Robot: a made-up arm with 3 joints. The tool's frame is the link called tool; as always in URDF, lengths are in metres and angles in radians. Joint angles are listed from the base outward.
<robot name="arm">
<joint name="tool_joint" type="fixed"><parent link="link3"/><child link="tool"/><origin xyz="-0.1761 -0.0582 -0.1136" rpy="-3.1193 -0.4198 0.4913"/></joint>
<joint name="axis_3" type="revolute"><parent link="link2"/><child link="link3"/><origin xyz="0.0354 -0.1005 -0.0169"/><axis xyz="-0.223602 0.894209 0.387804"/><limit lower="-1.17" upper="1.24"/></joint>
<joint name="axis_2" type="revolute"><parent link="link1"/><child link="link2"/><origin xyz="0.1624 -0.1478 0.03"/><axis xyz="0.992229 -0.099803 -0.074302"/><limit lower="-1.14" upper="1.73"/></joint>
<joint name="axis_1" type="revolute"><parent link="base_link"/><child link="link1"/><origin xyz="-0.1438 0.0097 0.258"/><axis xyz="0 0 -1"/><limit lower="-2.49" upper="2.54"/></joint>
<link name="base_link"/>
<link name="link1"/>
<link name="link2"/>
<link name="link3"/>
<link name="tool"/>
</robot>
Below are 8 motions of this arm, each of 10 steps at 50 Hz.
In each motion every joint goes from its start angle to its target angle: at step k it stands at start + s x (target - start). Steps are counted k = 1, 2, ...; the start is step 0. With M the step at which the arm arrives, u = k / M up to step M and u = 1 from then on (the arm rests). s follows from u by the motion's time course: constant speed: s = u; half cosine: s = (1 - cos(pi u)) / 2; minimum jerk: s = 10 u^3 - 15 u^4 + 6 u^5.
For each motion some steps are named. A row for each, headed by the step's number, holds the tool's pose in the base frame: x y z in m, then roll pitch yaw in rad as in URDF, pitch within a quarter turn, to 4 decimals.
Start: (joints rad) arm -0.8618 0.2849 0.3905
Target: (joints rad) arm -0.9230 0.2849 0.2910
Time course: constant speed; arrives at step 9
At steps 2, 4, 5, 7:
2: 0.0977 -0.1857 0.1701 -2.7895 -0.2746 1.4207
4: 0.0983 -0.1803 0.1665 -2.7940 -0.2915 1.4220
5: 0.0985 -0.1775 0.1648 -2.7963 -0.2999 1.4226
7: 0.0990 -0.1720 0.1612 -2.8005 -0.3169 1.4239

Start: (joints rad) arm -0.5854 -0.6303 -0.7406
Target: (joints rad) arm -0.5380 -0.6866 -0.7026
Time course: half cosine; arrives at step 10
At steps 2, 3, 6, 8, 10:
2: 0.1513 -0.2213 0.1676 2.2831 -0.6490 1.5167
3: 0.1500 -0.2240 0.1694 2.2824 -0.6404 1.5116
6: 0.1443 -0.2346 0.1767 2.2792 -0.6056 1.4904
8: 0.1409 -0.2403 0.1808 2.2774 -0.5862 1.4784
10: 0.1396 -0.2425 0.1824 2.2767 -0.5788 1.4738

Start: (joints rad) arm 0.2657 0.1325 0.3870
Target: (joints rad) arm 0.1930 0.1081 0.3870
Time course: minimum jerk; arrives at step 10
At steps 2, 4, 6, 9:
2: -0.2244 -0.3107 0.2021 -2.9079 -0.1646 0.3316
4: -0.2185 -0.3127 0.2033 -2.9129 -0.1605 0.3518
6: -0.2100 -0.3154 0.2051 -2.9198 -0.1548 0.3800
9: -0.2028 -0.3175 0.2066 -2.9256 -0.1500 0.4039

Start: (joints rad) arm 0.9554 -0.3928 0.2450
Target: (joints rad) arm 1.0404 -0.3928 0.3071
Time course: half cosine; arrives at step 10
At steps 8, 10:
8: -0.4403 -0.1804 0.2954 2.9494 0.1014 -0.4097
10: -0.4419 -0.1780 0.2966 2.9516 0.1069 -0.4174

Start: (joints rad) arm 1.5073 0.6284 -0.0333
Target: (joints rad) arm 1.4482 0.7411 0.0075
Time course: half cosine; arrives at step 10
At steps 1, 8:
1: -0.3271 -0.0331 0.0806 -2.4274 -0.6835 -1.4614
8: -0.3096 -0.0392 0.0787 -2.3113 -0.6783 -1.4593

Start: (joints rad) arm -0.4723 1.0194 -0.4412
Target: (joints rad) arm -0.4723 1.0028 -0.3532
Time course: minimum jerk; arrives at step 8
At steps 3, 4, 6, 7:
3: -0.0438 0.0151 0.0801 -1.7832 -0.6822 -0.2866
4: -0.0452 0.0105 0.0793 -1.7949 -0.6852 -0.2602
6: -0.0475 0.0024 0.0782 -1.8158 -0.6899 -0.2132
7: -0.0479 0.0006 0.0779 -1.8205 -0.6908 -0.2028

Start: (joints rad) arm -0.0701 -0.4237 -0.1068
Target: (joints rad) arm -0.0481 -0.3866 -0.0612
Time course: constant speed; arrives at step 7
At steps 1, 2, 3, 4, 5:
1: -0.0892 -0.3340 0.2198 2.7820 -0.2553 0.6976
2: -0.0909 -0.3340 0.2199 2.7886 -0.2528 0.6924
3: -0.0926 -0.3339 0.2200 2.7951 -0.2503 0.6873
4: -0.0943 -0.3339 0.2202 2.8017 -0.2477 0.6823
5: -0.0960 -0.3338 0.2203 2.8083 -0.2452 0.6773

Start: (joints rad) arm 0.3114 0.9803 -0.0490
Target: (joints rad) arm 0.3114 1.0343 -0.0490
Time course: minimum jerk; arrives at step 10
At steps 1, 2, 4, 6, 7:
1: -0.1381 -0.1033 0.0760 -1.9707 -0.6815 -0.5996
2: -0.1379 -0.1028 0.0761 -1.9673 -0.6810 -0.6019
4: -0.1366 -0.1000 0.0766 -1.9497 -0.6783 -0.6141
6: -0.1348 -0.0960 0.0773 -1.9250 -0.6742 -0.6310
7: -0.1341 -0.0944 0.0776 -1.9147 -0.6723 -0.6380

